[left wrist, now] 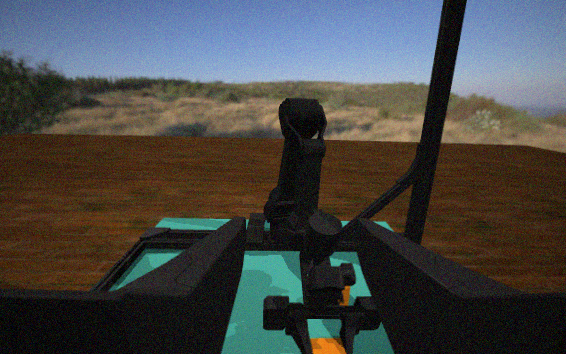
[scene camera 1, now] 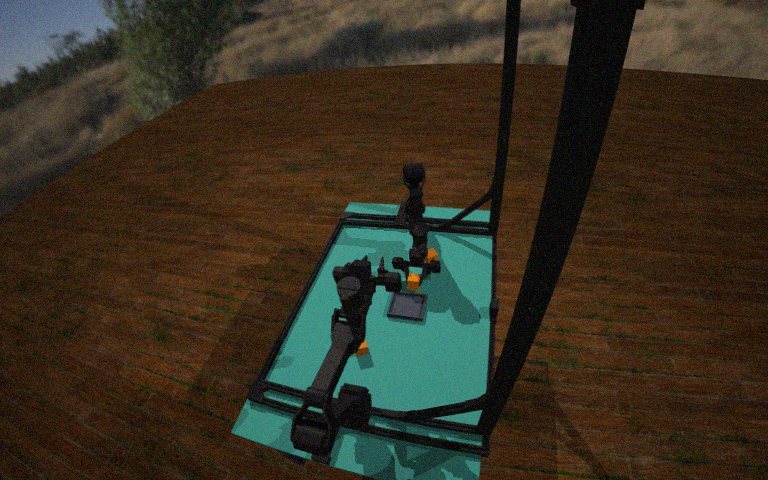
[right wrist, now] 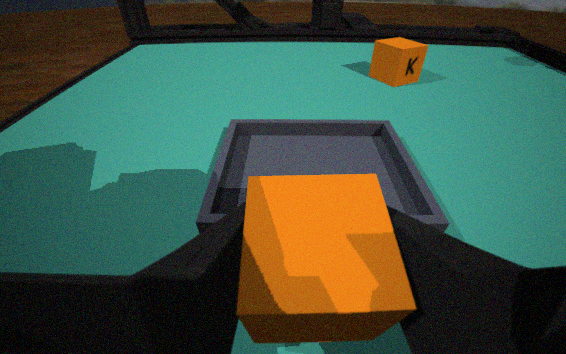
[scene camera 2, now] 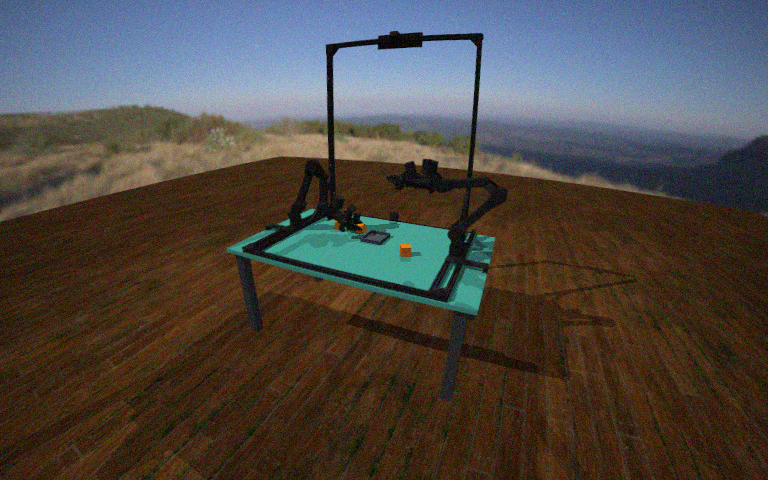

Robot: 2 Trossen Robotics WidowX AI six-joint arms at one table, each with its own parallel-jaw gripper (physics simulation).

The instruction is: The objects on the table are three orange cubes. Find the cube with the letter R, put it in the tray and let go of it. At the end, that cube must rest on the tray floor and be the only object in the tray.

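Seen in the pictures: left gripper, between the fingertips: (left wrist: 300,227) (scene camera 1: 374,256) (scene camera 2: 388,176); right gripper, between the fingertips: (scene camera 1: 413,284) (right wrist: 309,211) (scene camera 2: 364,228); left arm's base, origin of its link: (scene camera 1: 359,416) (right wrist: 325,27) (scene camera 2: 457,254); right arm's base, origin of its link: (left wrist: 280,237) (scene camera 2: 296,225).
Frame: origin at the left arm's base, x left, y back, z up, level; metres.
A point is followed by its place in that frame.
An orange cube (scene camera 1: 414,281) @[x -0.070, y -0.513, z 0.042 m] (scene camera 2: 360,228) (left wrist: 327,346) @[x -0.064, y -0.540, z 0.040 m] (right wrist: 325,225) @[x -0.063, y -0.531, z 0.042 m] is held between the fingers of my right gripper, beside the near edge of the tray (scene camera 1: 406,306) @[x -0.052, y -0.434, z -0.013 m] (scene camera 2: 375,237) @[x -0.057, y -0.439, z -0.013 m] (right wrist: 310,152) @[x -0.056, y -0.413, z -0.013 m] in the right wrist view. No letter shows on its visible faces. The visible part of the tray is empty. A second orange cube (right wrist: 399,62) @[x 0.057, y -0.260, z 0.011 m] (scene camera 1: 362,348) @[x 0.049, y -0.214, z 0.024 m] (scene camera 2: 405,250) @[x 0.087, y -0.223, z 0.013 m], marked K, lies beyond the tray. A third orange cube (scene camera 1: 432,254) @[x -0.114, y -0.681, z 0.026 m] (scene camera 2: 337,225) @[x -0.081, y -0.685, z 0.008 m] (left wrist: 346,296) @[x -0.128, y -0.679, z 0.006 m] lies behind the right gripper, partly hidden, its letter unseen. My left gripper (scene camera 1: 373,261) @[x 0.002, y -0.351, z 0.324 m] is open and empty, high above the table.
A black frame (scene camera 2: 345,276) @[x 0.378, y -0.370, z -0.010 m] runs around the teal table top, with tall posts (scene camera 1: 500,113) @[x -0.341, y -0.878, z 0.550 m] (scene camera 2: 330,113) @[x -0.344, y -0.877, z 0.615 m] at one side. The left arm (scene camera 1: 334,356) @[x -0.001, y -0.015, z 0.347 m] reaches over the table in scene camera 1, close beside the K cube in the picture.
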